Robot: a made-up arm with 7 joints.
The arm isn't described. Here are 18 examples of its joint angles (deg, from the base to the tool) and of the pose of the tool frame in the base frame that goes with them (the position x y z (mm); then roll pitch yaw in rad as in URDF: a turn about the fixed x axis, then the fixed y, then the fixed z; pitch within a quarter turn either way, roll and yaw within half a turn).
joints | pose
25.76 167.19 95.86 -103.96 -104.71 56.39 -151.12 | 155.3 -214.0 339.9 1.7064 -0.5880 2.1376
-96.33 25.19 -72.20 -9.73 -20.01 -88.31 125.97 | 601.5 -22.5 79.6 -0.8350 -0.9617 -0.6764
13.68 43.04 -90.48 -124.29 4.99 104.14 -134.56 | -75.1 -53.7 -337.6 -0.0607 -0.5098 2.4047
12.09 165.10 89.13 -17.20 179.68 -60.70 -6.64 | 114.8 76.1 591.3 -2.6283 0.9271 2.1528
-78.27 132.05 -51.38 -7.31 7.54 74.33 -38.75 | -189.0 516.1 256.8 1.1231 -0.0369 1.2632
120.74 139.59 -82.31 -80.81 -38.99 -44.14 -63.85 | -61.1 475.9 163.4 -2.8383 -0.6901 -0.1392
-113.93 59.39 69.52 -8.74 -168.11 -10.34 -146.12 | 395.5 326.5 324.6 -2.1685 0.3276 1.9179
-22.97 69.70 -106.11 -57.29 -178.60 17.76 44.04 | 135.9 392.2 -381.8 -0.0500 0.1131 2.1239
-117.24 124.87 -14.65 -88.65 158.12 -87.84 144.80 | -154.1 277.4 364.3 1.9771 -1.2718 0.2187
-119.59 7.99 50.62 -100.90 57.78 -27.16 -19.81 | 221.4 33.4 380.7 -3.0248 1.1444 2.0321
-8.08 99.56 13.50 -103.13 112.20 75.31 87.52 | 288.4 281.7 159.8 -0.5770 0.0978 1.1666
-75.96 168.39 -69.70 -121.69 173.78 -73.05 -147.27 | -33.3 285.2 218.7 2.4157 -0.4153 -0.2652
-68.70 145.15 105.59 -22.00 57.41 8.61 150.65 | -408.9 358.2 267.1 2.2971 -0.6859 0.5175
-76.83 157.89 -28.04 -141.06 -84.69 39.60 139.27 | 3.2 102.6 256.6 2.0955 0.4611 -2.4533
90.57 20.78 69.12 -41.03 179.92 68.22 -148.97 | -557.9 192.0 4.9 1.5470 -0.5328 -0.3331
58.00 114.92 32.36 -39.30 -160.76 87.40 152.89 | 203.1 538.3 140.1 1.2631 0.4951 -2.3427
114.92 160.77 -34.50 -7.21 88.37 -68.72 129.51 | 398.6 451.7 -71.0 -0.0877 -0.4265 0.1403
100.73 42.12 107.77 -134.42 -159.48 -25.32 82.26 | -61.6 238.8 181.4 -2.3125 1.1740 1.6515
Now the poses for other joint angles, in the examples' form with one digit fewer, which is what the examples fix.
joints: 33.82 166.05 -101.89 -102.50 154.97 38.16 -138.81
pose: 2 356 251 -0.755 0.840 -1.206
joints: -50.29 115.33 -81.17 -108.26 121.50 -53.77 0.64
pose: 234 342 -19 -2.531 -1.162 2.667
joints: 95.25 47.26 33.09 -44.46 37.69 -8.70 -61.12
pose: -453 371 1 1.020 0.996 -0.073
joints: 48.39 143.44 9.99 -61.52 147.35 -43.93 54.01
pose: 397 358 150 -2.205 -0.619 2.364
